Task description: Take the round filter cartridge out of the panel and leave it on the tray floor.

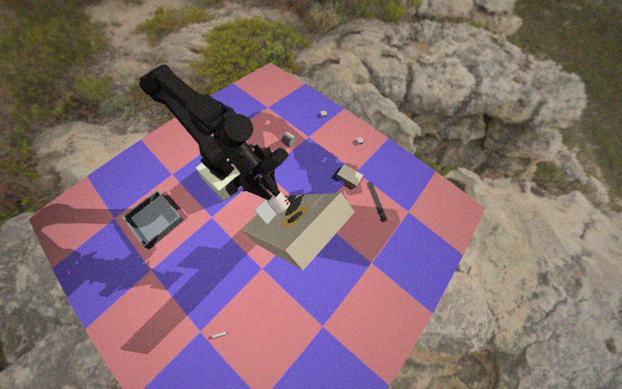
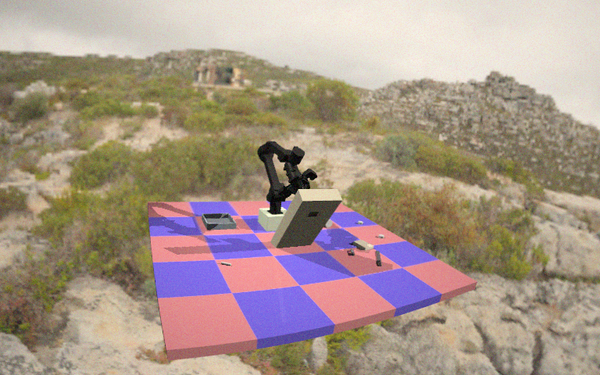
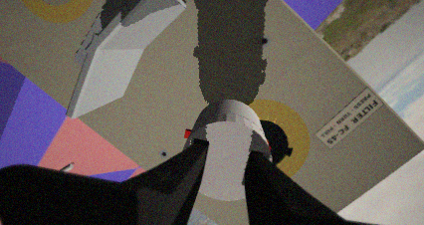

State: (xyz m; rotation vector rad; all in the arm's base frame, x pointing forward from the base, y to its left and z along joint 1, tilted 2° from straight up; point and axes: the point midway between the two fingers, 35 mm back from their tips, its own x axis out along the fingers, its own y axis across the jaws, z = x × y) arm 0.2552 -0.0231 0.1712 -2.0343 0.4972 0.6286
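My gripper tip is now 1 cm short of the round grey filter cartridge and 1 cm above it. Also, from my gripper tip: grey flap 10 cm below, 2 cm behind; then beige block 34 cm to the left, 23 cm below, 9 cm ahead; then beige service panel 9 cm below, 3 cm ahead, 1 cm to the right.
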